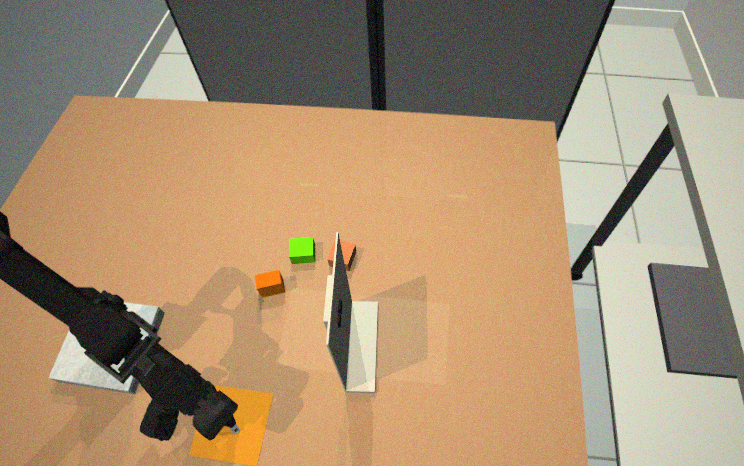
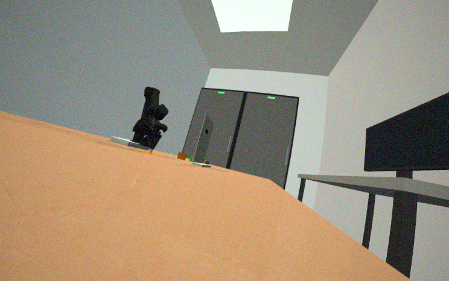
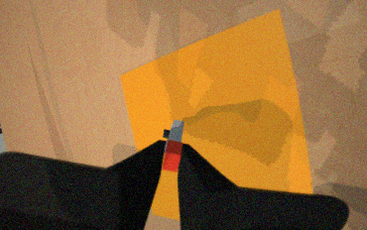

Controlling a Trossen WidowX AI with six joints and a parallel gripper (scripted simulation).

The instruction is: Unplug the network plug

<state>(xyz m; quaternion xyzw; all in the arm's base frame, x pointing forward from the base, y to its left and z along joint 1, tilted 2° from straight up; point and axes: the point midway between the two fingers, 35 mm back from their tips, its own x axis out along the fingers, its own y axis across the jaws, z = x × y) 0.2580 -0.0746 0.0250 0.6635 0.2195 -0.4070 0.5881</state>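
The network plug is right at my gripper tip. Round my gripper tip: upright panel 150 mm ahead, 190 mm to the left, 100 mm above; orange marked square 10 mm behind, 20 mm below.
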